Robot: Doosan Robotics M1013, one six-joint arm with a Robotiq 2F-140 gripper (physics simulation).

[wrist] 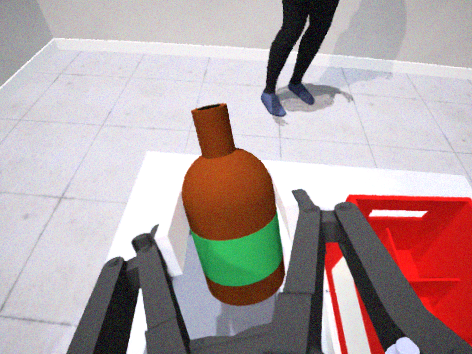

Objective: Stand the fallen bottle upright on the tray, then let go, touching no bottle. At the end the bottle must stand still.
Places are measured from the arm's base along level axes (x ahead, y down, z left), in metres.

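Pixels of known places: gripper, between the fingertips: (228, 193).
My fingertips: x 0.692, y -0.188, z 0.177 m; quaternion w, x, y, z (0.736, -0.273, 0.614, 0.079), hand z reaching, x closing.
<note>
Behind a point stands the place of what it marks.
The brown bottle with a green band (232, 195) @[x 0.666, y -0.224, z 0.172 m] is in the middle of the wrist view, neck toward the top and leaning a little left in the picture. My gripper (228, 193) @[x 0.692, y -0.188, z 0.177 m] is shut on it, with one pale pad at each side of its body. The grey tray (192, 305) @[x 0.670, y 0.101, z 0.230 m] shows partly below and behind the bottle; the bottle and the gripper hide much of it. Whether the bottle's base touches the tray cannot be told.
A red crate (435, 240) @[x 0.782, y 0.024, z -0.167 m] with a pale label stands on the white table (155, 175) @[x 0.937, y 0.106, z 0.360 m], to the right of the gripper. Beyond the table's far edge are the tiled floor and a person's legs (277, 55), near a wall.
</note>
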